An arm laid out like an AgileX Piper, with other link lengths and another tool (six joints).
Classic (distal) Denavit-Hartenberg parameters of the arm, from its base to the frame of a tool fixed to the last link. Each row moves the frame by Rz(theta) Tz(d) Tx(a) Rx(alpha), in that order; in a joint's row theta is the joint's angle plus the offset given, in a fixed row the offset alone. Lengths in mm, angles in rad.
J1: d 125.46  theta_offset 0  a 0  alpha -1.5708
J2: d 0  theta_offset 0.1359  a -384.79  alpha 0
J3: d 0  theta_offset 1.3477  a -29.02  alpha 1.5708
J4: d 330.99  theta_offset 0  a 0  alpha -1.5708
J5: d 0  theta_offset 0  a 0  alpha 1.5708
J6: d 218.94  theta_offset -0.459  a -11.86  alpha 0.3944
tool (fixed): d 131.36  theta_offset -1.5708  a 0  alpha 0
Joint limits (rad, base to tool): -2.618..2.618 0..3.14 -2.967..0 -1.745..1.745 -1.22..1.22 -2.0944..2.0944
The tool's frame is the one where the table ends.
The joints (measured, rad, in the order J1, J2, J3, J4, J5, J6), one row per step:
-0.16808, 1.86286, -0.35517, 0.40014, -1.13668, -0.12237
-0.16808, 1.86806, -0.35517, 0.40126, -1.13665, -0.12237
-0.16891, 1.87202, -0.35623, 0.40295, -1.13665, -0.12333
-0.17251, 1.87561, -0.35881, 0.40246, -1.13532, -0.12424
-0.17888, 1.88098, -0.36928, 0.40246, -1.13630, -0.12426
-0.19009, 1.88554, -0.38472, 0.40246, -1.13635, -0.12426
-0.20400, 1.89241, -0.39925, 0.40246, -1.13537, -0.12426
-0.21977, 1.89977, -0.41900, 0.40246, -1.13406, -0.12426
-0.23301, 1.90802, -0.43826, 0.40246, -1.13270, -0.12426
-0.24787, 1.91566, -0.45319, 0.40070, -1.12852, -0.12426
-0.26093, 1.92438, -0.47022, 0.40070, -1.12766, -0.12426
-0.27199, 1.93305, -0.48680, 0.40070, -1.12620, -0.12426
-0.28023, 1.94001, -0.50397, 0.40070, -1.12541, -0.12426
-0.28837, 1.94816, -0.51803, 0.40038, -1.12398, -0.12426
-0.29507, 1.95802, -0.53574, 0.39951, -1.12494, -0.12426
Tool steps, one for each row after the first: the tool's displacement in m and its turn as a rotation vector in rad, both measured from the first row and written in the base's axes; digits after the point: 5 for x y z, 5 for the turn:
-0.00043, -0.00025, -0.00282, 0.00105, 0.00512, -0.00111
-0.00071, -0.00111, -0.00455, 0.00100, 0.00842, -0.00333
-0.00069, -0.00285, -0.00592, 0.00108, 0.01100, -0.00610
0.00155, -0.00677, -0.00457, -0.00030, 0.00516, -0.01252
0.00437, -0.01350, -0.00122, -0.00223, -0.00559, -0.02374
0.00587, -0.02154, 0.00021, -0.00314, -0.01229, -0.03759
0.00862, -0.03103, 0.00326, -0.00489, -0.02334, -0.05328
0.01164, -0.03930, 0.00564, -0.00646, -0.03298, -0.06643
0.01279, -0.04758, 0.00579, -0.00614, -0.03657, -0.07927
0.01474, -0.05579, 0.00721, -0.00766, -0.04395, -0.09225
0.01697, -0.06298, 0.00829, -0.00880, -0.05044, -0.10320
0.02023, -0.06889, 0.01082, -0.01082, -0.05973, -0.11135
0.02238, -0.07437, 0.01121, -0.01163, -0.06427, -0.11906
0.02629, -0.07951, 0.01288, -0.01438, -0.07262, -0.12495

